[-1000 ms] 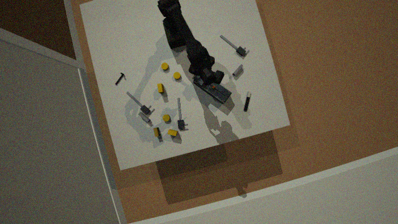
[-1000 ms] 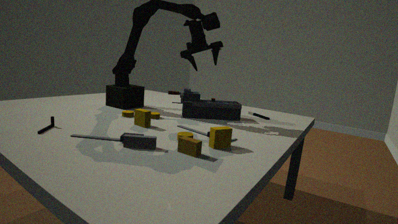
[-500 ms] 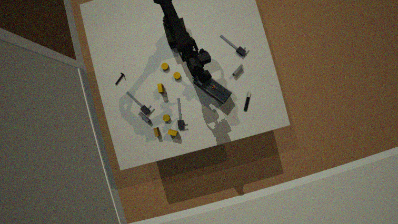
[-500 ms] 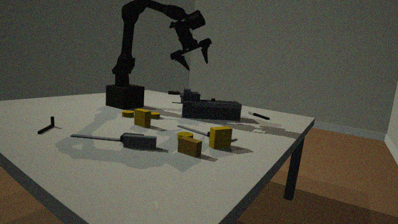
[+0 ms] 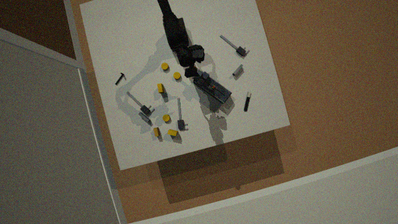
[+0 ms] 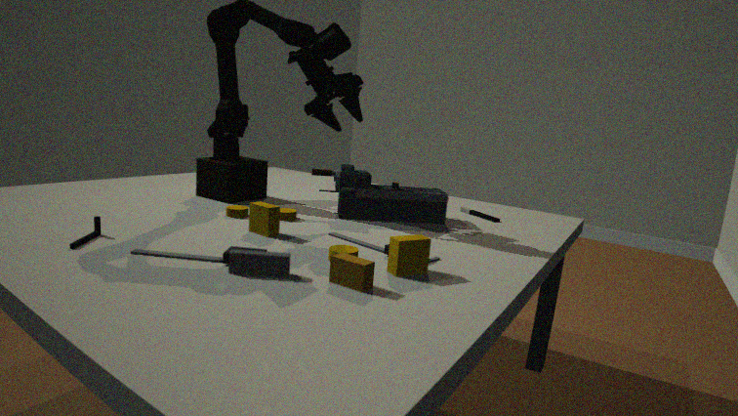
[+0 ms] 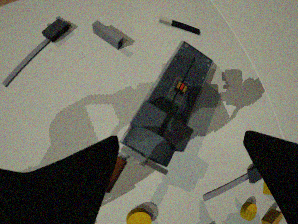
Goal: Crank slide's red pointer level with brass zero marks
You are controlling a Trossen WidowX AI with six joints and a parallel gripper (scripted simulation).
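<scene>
My gripper tip is 12 cm above the brown crank handle, 6 cm past it and 1 cm to the left of it. The rest, counted from my gripper tip: slide: 14 cm below, 11 cm ahead, 5 cm to the left; black l-shaped key: 52 cm to the right, 25 cm behind, 21 cm below; black bar: 28 cm ahead, 26 cm to the left, 21 cm below.
</scene>
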